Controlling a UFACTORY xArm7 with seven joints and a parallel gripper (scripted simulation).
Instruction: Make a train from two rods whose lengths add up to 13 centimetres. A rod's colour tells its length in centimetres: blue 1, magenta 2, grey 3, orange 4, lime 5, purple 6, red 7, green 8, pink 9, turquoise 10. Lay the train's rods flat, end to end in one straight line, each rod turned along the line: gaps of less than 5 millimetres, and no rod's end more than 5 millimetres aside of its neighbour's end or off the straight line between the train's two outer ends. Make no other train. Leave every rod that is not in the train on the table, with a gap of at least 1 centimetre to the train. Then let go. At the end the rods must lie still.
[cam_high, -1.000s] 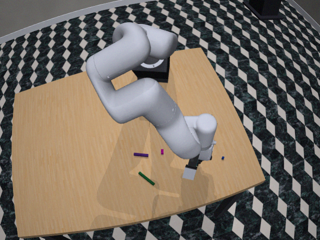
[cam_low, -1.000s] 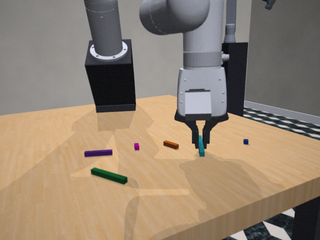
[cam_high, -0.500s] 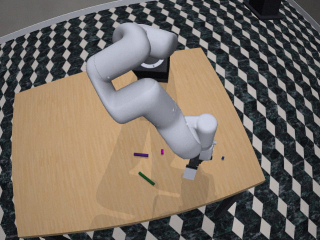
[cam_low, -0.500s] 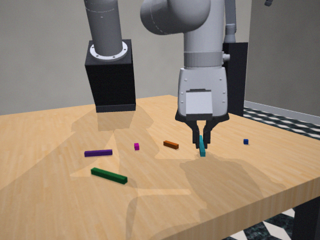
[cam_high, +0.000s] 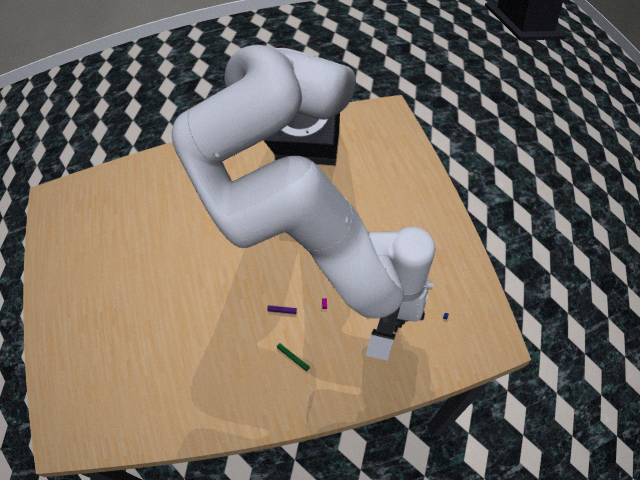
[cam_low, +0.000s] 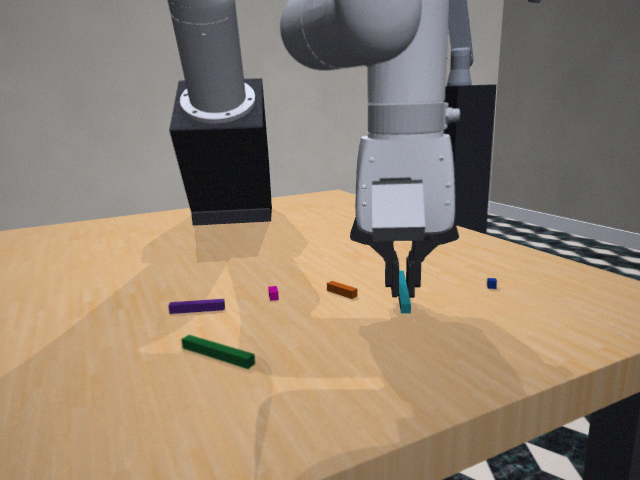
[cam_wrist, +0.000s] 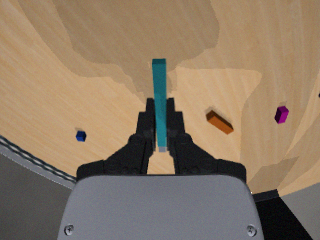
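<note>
My gripper is now 2 cm above the turquoise rod. Round my hand: blue rod 2 cm ahead, 12 cm to the left, 3 cm below; then grey rod 6 cm behind, 4 cm to the left, 3 cm below; then orange rod 6 cm behind, 4 cm to the right, 3 cm below.
</note>
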